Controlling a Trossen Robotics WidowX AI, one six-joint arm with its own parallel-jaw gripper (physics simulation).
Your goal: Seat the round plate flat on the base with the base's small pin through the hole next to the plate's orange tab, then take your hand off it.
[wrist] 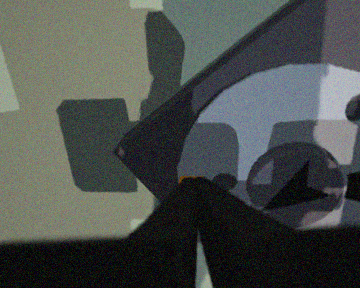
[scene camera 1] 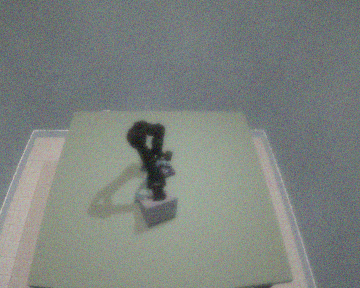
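Seen in the pictures: gripper, fingertip midpoint: (wrist: 194, 187); arm's base, origin of the base link: (scene camera 1: 159, 198).
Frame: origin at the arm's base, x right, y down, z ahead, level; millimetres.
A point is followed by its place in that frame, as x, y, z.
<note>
The round plate (wrist: 280, 95) @[-74, 85, 311] is pale blue-grey and lies over the dark, square base (wrist: 165, 135) @[-122, 93, 287]; both show small and blurred beside the arm in the scene view. In the wrist view a thin strip of the plate's orange tab (wrist: 191, 178) shows just above the fingertips, with a small dark hole (wrist: 225, 181) @[-91, 93, 264] to its right. I cannot make out the base's small pin, nor tell whether the plate is flat. My gripper (wrist: 194, 187) @[-107, 68, 275] is shut and empty, its tips right at the tab and hiding most of it. Whether they touch it is unclear.
The black arm (scene camera 1: 156, 175) @[-30, -115, 50] stands on a grey block (scene camera 1: 160, 212) @[19, 30, -63] on the pale green table top (scene camera 1: 220, 225) @[333, 117, -18]. The plate's large round centre (wrist: 296, 150) @[-65, 79, 290] shows at the right of the wrist view, beside dark wedge shapes. Arm shadows fall across the table, base and plate.
</note>
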